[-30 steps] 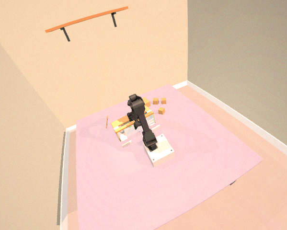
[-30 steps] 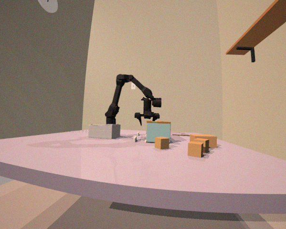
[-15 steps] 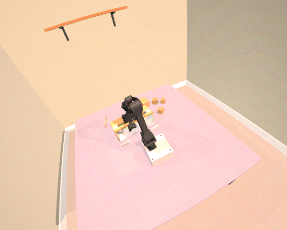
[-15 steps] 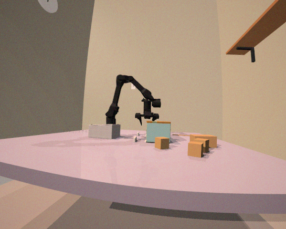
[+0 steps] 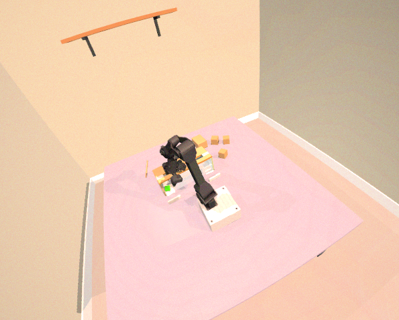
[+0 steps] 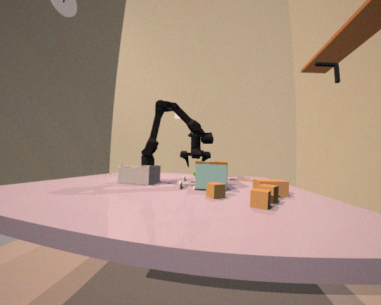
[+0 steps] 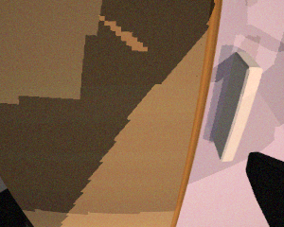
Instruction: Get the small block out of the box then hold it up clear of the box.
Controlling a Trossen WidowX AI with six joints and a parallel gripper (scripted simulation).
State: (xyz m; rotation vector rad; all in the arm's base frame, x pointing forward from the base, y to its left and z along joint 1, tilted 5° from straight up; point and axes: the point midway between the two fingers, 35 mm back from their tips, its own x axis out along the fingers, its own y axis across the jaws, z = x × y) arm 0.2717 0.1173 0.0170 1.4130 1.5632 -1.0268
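Now: gripper tip 20 mm short of the green block, 40 mm to the right of it and 40 mm above it. The rest, counted from my gripper tip: clear-fronted box (40 mm ahead, 120 mm to the right, 30 mm below); then thin orange stick (340 mm ahead, 120 mm to the left, 80 mm below).
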